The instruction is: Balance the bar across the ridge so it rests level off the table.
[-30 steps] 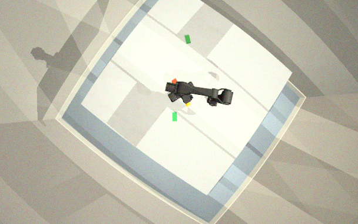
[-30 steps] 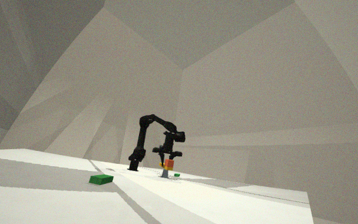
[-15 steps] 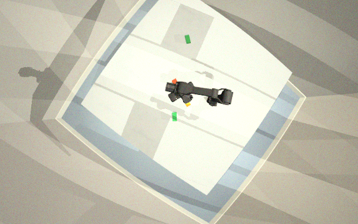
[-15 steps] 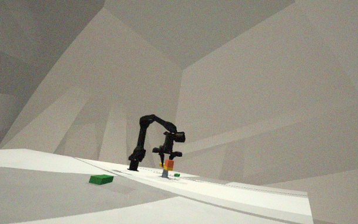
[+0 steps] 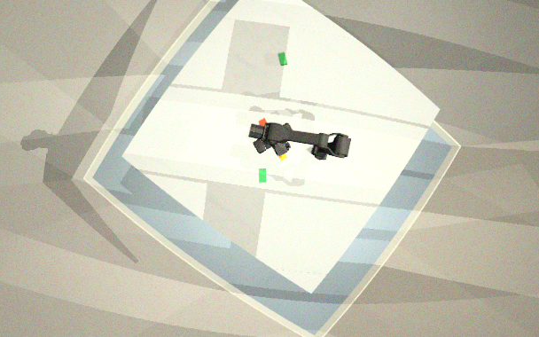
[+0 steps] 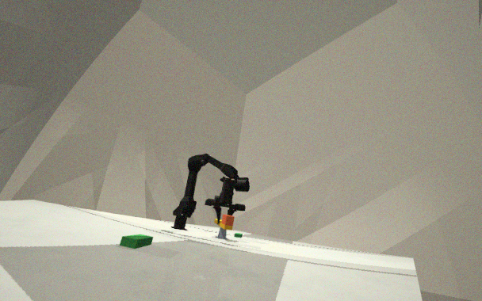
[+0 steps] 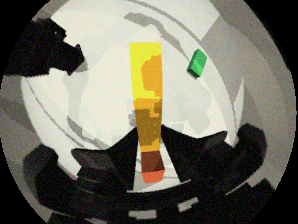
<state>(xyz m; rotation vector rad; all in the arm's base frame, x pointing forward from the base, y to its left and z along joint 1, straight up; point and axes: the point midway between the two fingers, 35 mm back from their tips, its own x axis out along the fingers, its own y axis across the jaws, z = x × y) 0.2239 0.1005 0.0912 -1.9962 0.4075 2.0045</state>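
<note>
My gripper tip is 3 cm short of the ridge, 1 cm to the left of it and 1 cm above it.
</note>
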